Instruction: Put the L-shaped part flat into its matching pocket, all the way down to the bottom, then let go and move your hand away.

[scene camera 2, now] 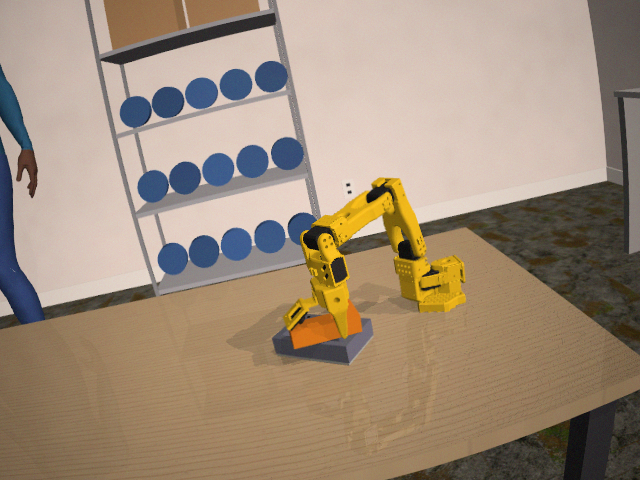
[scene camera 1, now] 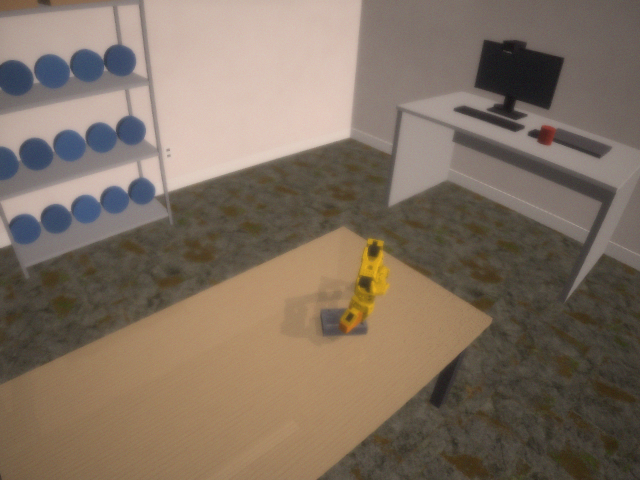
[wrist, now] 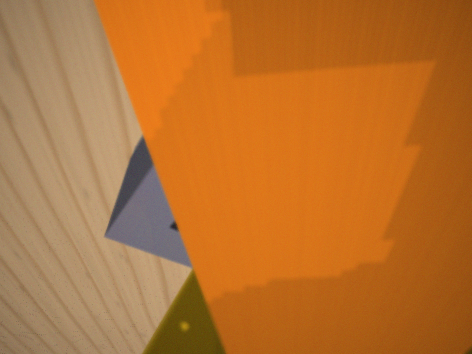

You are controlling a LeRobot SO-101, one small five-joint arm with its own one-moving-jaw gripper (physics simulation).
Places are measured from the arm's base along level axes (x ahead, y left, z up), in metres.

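Pixels of known places: hand, its tool point: point(scene camera 2: 343, 335) point(scene camera 1: 361, 320) point(wrist: 241, 249); arm's base, origin of its link: point(scene camera 2: 427, 302).
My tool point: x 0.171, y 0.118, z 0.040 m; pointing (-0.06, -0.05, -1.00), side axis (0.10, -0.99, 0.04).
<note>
Ahead of a thing's pixels: the offset from my tool point to its top centre. Level surfaces: height alone.
The orange L-shaped part {0.028 m ahead, 0.026 m right, 0.032 m up} point(scene camera 1: 344, 327) point(scene camera 2: 311, 334) point(wrist: 300, 175) is tilted over the grey block with the pocket {0.032 m ahead, 0.047 m right, 0.003 m down} point(scene camera 1: 329, 321) point(scene camera 2: 316, 352) point(wrist: 142, 217). Its lower edge is at or close above the block's top in scene camera 2; contact is hard to tell. My gripper point(scene camera 1: 353, 319) point(scene camera 2: 317, 330) is shut on the part, with one pointed jaw on its near side and the other jaw at its left end. In the wrist view the part fills most of the picture and hides most of the block. The pocket's outline is hidden, though a small dark spot shows beside the part's edge.
The block stands on the wooden table {0.040 m down} point(scene camera 1: 206, 361) point(scene camera 2: 206, 408), in front of the arm's base point(scene camera 2: 439, 289). A shelf rack point(scene camera 1: 155, 124) point(scene camera 2: 124, 180) with blue discs stands behind. A white desk point(scene camera 1: 423, 149) with a monitor point(scene camera 1: 518, 74) and a red mug point(scene camera 1: 546, 135) stands at the right.
</note>
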